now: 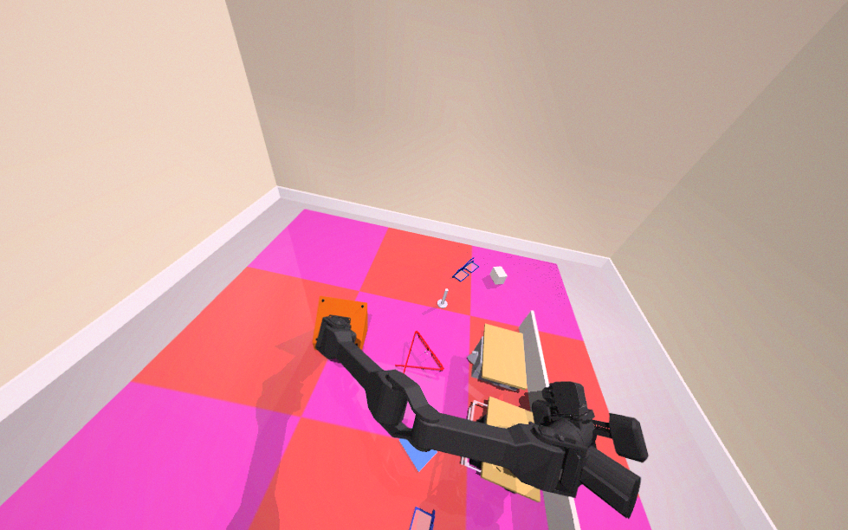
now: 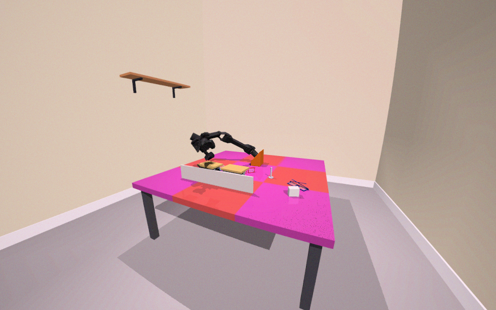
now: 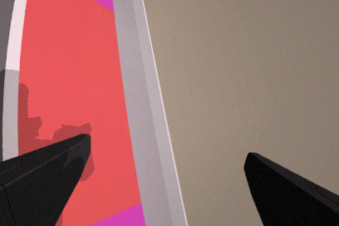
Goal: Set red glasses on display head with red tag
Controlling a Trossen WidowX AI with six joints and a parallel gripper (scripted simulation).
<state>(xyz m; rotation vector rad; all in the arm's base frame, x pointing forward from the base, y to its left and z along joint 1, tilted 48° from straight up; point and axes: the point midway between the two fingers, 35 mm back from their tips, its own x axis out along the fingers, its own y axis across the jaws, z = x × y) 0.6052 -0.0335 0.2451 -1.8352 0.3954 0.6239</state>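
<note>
Now: the stand 310 mm behind my gripper tip, 400 mm to the left of it and 180 mm below it. Also, from my gripper tip: white wall: 30 mm behind, 50 mm to the left, 150 mm below; blue card: 360 mm behind, 60 mm to the right, 210 mm below; white block: 70 mm behind, 590 mm to the left, 180 mm below.
</note>
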